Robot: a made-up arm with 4 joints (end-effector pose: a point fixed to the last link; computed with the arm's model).
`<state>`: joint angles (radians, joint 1 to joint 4).
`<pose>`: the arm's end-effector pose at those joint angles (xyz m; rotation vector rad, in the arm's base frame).
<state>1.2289 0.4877 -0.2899 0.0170</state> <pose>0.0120 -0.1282 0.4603 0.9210 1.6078 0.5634</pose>
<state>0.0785 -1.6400 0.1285 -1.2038</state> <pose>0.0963 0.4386 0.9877 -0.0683 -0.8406 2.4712</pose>
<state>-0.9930 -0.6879 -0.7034 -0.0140</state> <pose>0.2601 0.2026 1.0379 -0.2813 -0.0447 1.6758</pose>
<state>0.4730 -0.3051 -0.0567 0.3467</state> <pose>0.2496 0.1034 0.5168 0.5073 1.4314 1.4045</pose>
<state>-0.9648 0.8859 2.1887 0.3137</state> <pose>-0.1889 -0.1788 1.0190 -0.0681 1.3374 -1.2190</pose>
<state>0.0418 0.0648 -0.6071 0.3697</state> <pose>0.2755 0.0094 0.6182 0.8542 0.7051 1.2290</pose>
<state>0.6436 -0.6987 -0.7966 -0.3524</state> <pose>0.2220 0.3056 0.5221 1.2943 0.6257 1.6224</pose>
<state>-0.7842 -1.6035 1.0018 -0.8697</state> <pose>-0.1233 0.4992 0.9276 -2.3293 -0.7393 1.5951</pose>
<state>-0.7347 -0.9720 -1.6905 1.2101</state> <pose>0.0207 0.3835 0.7007 -0.5171 -1.6219 -2.5533</pose>
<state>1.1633 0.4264 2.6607 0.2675</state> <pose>0.2497 0.0726 0.5409 2.2124 -1.9162 -0.2167</pose>
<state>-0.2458 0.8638 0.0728 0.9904</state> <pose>-0.0391 -0.2005 0.6220 1.1146 0.9234 0.2766</pose>
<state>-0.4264 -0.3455 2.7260 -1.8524</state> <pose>0.0980 0.2998 0.7088 2.4678 -0.5088 -0.8404</pose>
